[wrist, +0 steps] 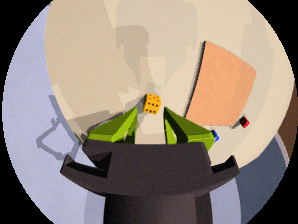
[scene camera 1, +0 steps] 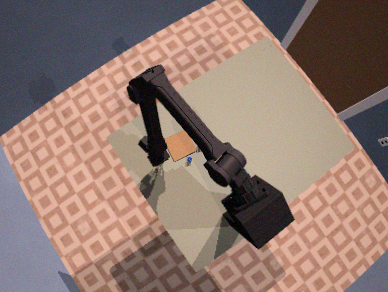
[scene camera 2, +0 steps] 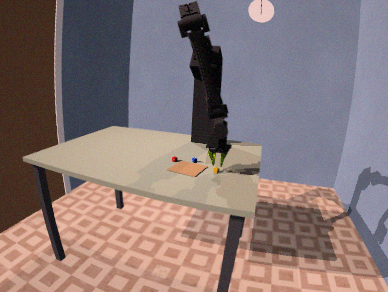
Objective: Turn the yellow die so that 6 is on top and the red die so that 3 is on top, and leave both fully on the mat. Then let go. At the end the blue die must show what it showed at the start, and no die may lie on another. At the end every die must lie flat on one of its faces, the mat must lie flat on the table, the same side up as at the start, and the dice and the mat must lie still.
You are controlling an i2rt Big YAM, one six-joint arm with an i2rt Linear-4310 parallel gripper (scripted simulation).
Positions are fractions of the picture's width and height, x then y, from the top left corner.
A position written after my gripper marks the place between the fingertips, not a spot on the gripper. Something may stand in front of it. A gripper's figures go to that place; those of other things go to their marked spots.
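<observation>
Orange mat (wrist: 0.75, 0.37), 180 mm from the lens. My gripper (wrist: 0.51, 0.50), 130 mm from the lens.
</observation>
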